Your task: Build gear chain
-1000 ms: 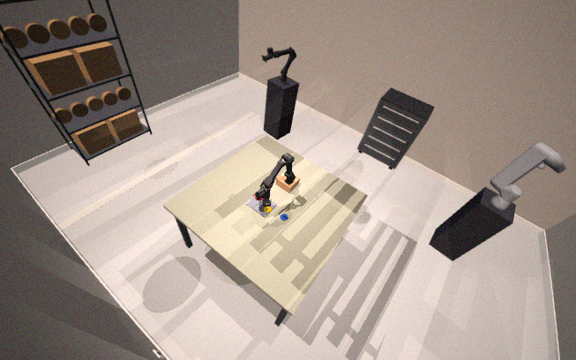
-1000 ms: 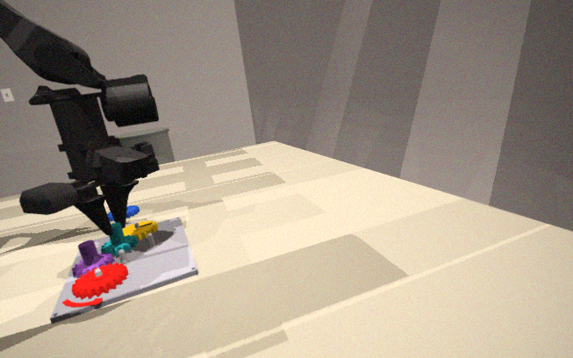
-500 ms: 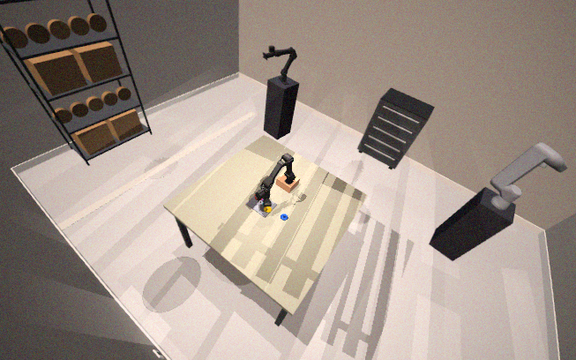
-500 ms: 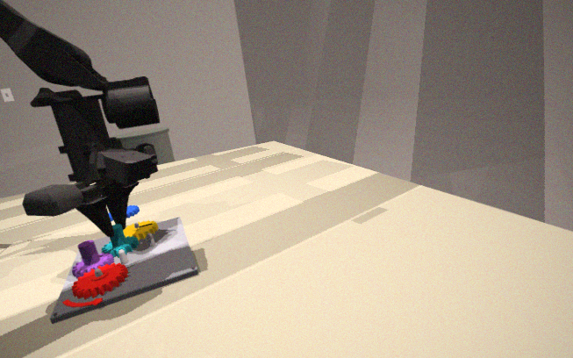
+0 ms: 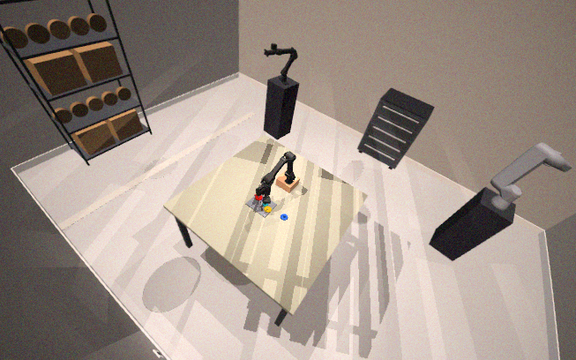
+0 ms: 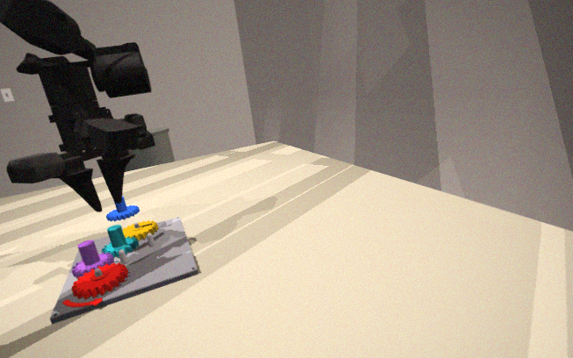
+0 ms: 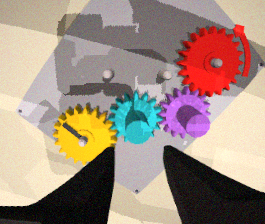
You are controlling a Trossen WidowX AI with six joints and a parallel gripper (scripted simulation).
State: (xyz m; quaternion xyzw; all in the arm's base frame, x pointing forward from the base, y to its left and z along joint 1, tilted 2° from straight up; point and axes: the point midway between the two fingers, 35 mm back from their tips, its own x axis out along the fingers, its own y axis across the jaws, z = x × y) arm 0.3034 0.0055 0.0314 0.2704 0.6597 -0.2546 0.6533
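The teal gear is 60 mm below my gripper tip. Also, from my gripper tip: yellow gear: 20 mm ahead, 50 mm to the left, 70 mm below; grey board: 20 mm ahead, 30 mm to the right, 70 mm below; purple gear: 30 mm behind, 40 mm to the right, 60 mm below.
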